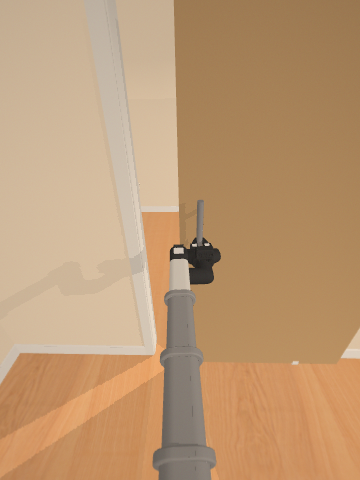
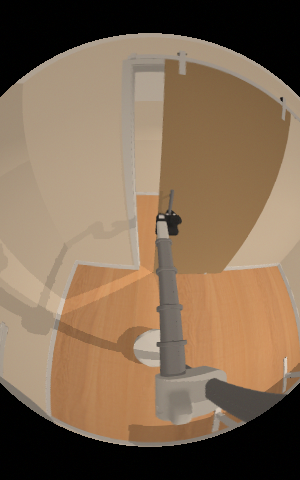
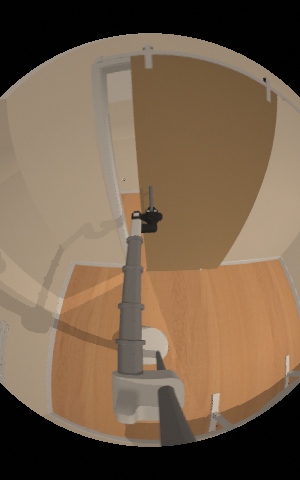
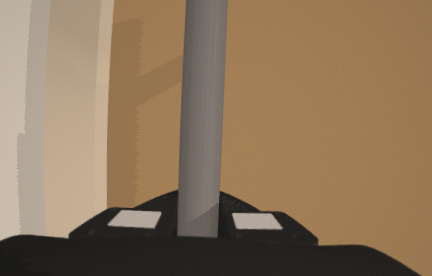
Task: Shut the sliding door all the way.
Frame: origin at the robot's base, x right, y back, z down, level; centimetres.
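Seen in the pictures: gripper, fingertip midpoint: (image 4: 198,208); robot's base, origin of the base link: (image 2: 153,346) (image 3: 147,344).
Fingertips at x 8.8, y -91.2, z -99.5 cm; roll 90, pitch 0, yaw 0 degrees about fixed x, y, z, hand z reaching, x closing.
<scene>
Offsets run from my fingertips to a thing's middle. "spot": to the spot under its first point. Level surfaces: height alone.
The brown sliding door (image 1: 280,175) (image 2: 220,160) (image 3: 205,160) (image 4: 325,125) stands partly open. A narrow upright gap shows between its left edge and the white door frame (image 1: 120,150) (image 2: 128,150) (image 3: 104,130). The grey bar handle @(spot: dx +0.1, dy +2.7, dz -10.4 cm) (image 1: 200,220) (image 2: 171,200) (image 3: 151,197) (image 4: 204,100) stands upright near the door's left edge. My gripper (image 1: 200,245) (image 4: 198,208) is shut on the handle's lower part, with a light pad on either side of it. The handle's lower end is hidden behind the black gripper body.
The cream wall (image 1: 55,175) is left of the frame. Two hangers @(spot: dx +2.1, dy -3.7, dz -108.9 cm) (image 2: 182,63) (image 2: 283,108) hold the door on the top rail. My telescoping arm (image 1: 182,400) reaches over the wood floor @(dz +102.1 cm) (image 1: 260,410). White baseboard (image 1: 82,349) runs along the left wall's foot.
</scene>
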